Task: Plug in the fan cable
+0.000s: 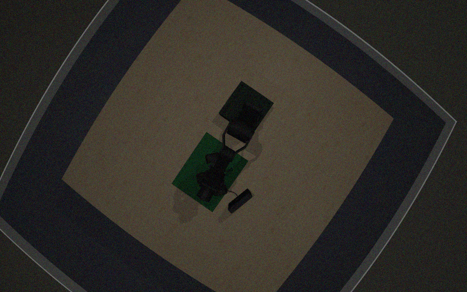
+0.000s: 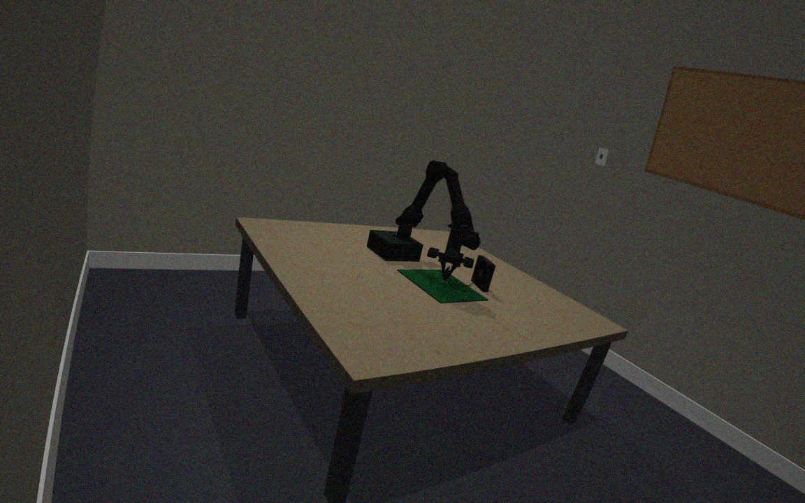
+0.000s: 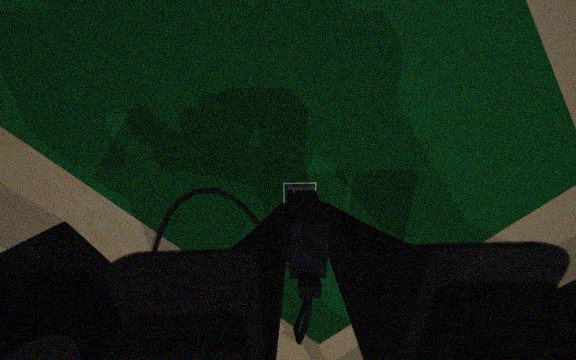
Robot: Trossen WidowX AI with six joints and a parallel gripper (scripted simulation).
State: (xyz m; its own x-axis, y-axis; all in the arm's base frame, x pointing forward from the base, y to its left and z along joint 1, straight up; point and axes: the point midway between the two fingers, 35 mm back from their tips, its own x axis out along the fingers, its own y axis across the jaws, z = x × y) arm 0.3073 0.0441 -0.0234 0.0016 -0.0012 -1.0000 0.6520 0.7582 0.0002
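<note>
The dark fan plug is 1 cm behind my gripper tip and 1 cm above it. From my gripper tip the other things lie so: green board (3 cm ahead, 3 cm to the right, 4 cm below); white-framed fan header (1 cm behind, 1 cm to the left, 2 cm below); black fan (4 cm ahead, 15 cm to the left, 4 cm above).
</note>
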